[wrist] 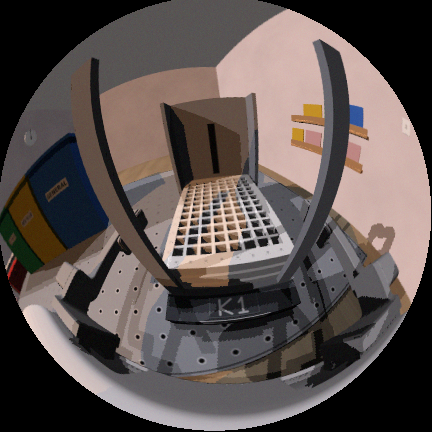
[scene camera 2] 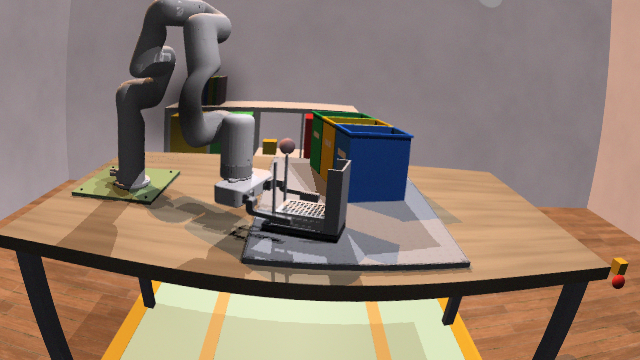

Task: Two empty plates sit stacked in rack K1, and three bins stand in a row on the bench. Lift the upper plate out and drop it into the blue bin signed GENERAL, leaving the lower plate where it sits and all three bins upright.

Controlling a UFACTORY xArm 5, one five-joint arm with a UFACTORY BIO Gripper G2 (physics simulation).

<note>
The pictures show: my gripper, a blue bin, a yellow bin and a green bin.
My gripper is seen too in the wrist view.
</note>
